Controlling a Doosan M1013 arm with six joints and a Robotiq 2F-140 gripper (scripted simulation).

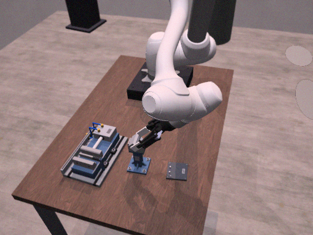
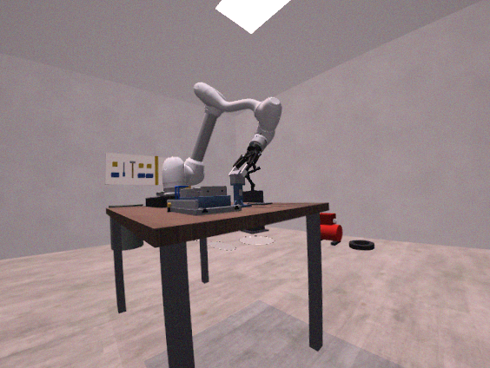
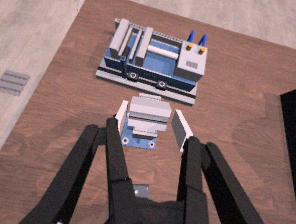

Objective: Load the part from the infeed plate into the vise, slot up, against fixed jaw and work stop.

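Right now my hand is 1 cm to the left of the part, 1 cm short of it and 1 cm above it. The rest, counted from my hand: air cylinder: 22 cm to the right, 10 cm below, 5 cm behind; then work stop: 16 cm to the right, 11 cm ahead, 8 cm below; then moving jaw: 21 cm to the right, 10 cm below, 8 cm ahead.
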